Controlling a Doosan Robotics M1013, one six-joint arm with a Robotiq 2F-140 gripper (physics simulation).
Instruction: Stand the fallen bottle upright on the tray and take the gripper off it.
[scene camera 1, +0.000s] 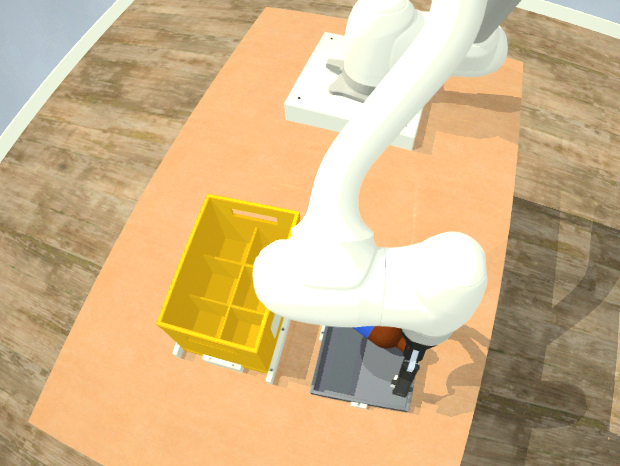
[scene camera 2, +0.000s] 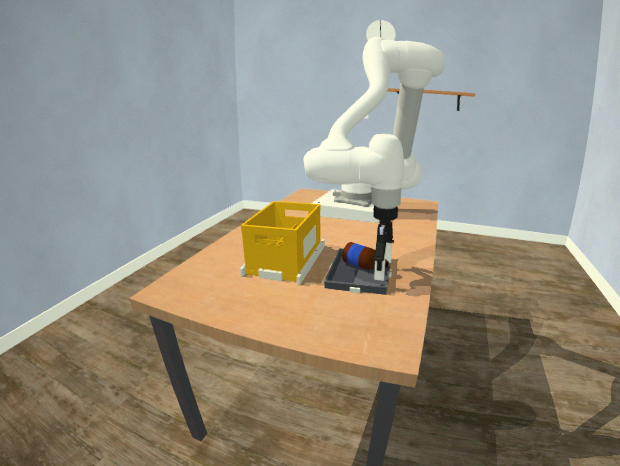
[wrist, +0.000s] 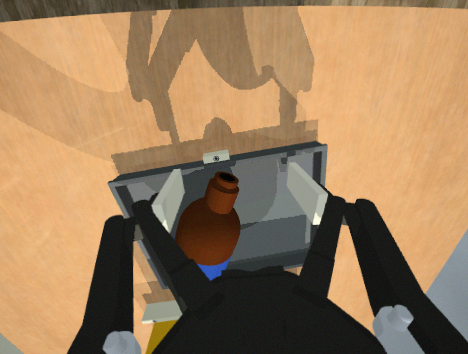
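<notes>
The brown bottle with a blue band lies slanted on its side in the grey tray. Its neck points to the gripper side. My gripper points down over the tray with its fingers wide apart. In the wrist view the bottle's neck and shoulder are between the pale finger pads, close to the left pad and well apart from the right one. The arm hides part of the bottle in scene camera 1, and the bottle's base is hidden in the wrist view.
A yellow crate with compartments stands beside the tray. Pale locating blocks sit against the tray's edges. The arm's base plate is at the far end of the table.
</notes>
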